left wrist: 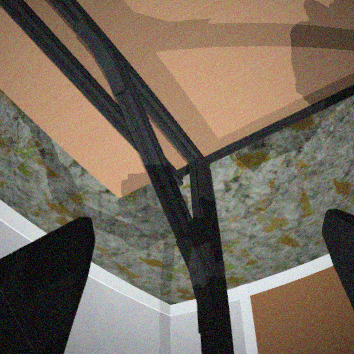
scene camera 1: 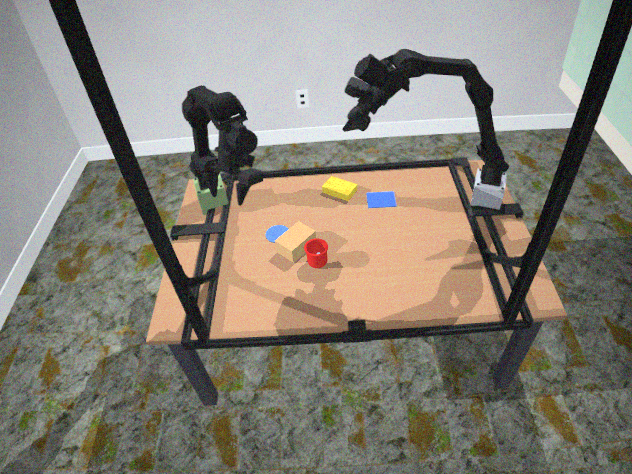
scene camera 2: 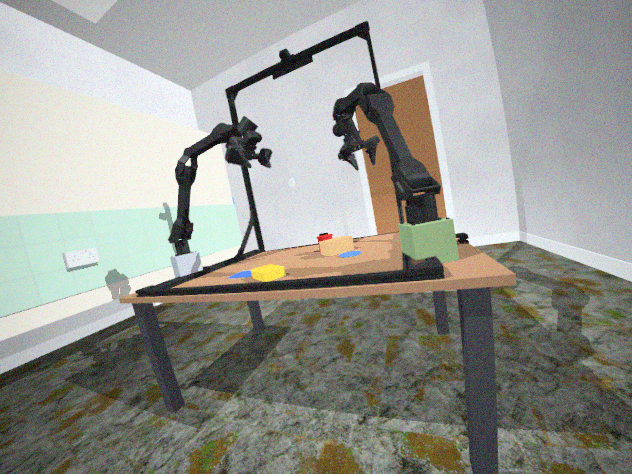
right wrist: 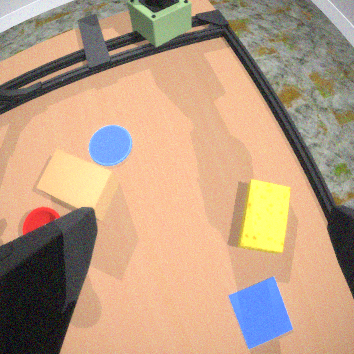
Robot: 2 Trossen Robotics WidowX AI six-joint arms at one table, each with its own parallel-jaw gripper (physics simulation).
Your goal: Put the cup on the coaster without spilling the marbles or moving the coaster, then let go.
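Frame: origin at the left arm's base, x ahead, y left, z up, level; centimetres.
Where they show: left gripper, fingertip midpoint: (left wrist: 212,226) (scene camera 1: 227,201) (scene camera 2: 365,167); right gripper, fingertip midpoint: (scene camera 1: 347,122) (scene camera 2: 261,167) (right wrist: 217,219); left arm's base at its link origin: (scene camera 2: 423,221) (right wrist: 158,0); right arm's base at its link origin: (scene camera 1: 491,179) (scene camera 2: 184,254).
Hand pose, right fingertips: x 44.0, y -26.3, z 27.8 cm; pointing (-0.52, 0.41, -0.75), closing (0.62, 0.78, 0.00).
Observation:
Things, the pixels of their top centre, and the offset from my right fingertips. "spot": a spot on its surface instead.
- red cup at its top centre: (right wrist: 41,229) (scene camera 1: 316,246) (scene camera 2: 324,235) dx -17.4, dy -15.8, dz -30.8 cm
- round blue coaster at its top centre: (right wrist: 109,143) (scene camera 1: 277,233) (scene camera 2: 349,253) dx -26.0, dy +1.3, dz -37.3 cm
- tan block at its top centre: (right wrist: 72,179) (scene camera 1: 295,235) (scene camera 2: 335,238) dx -21.8, dy -7.4, dz -32.0 cm
- yellow sponge at its top centre: (right wrist: 266,214) (scene camera 2: 266,268) (scene camera 1: 339,185) dx +1.4, dy +13.8, dz -34.7 cm
- flat blue square at a spot on its surface: (right wrist: 261,313) (scene camera 1: 381,199) (scene camera 2: 244,273) spot: dx +13.6, dy +3.4, dz -37.3 cm
A red cup (scene camera 1: 317,258) (scene camera 2: 324,237) (right wrist: 40,220) stands upright on the table, with something small and pale inside it in scene camera 1. The round blue coaster (scene camera 1: 275,233) (scene camera 2: 350,254) (right wrist: 110,145) lies flat, apart from the cup, with a tan block between them. My left gripper (scene camera 1: 227,198) (scene camera 2: 365,164) (left wrist: 212,226) is open and empty, high near its own base; cup and coaster do not show in its wrist view. My right gripper (scene camera 1: 353,127) (scene camera 2: 258,164) (right wrist: 217,219) is open and empty, high above the table; its finger partly hides the cup in its wrist view.
The tan block (scene camera 1: 296,237) (scene camera 2: 336,246) (right wrist: 75,177) stands close beside the cup and partly hides the coaster in scene camera 1. A yellow sponge (scene camera 1: 339,188) (scene camera 2: 268,272) (right wrist: 266,216) and a flat blue square (scene camera 1: 381,199) (scene camera 2: 239,274) (right wrist: 261,313) lie farther off. Black frame bars edge the table.

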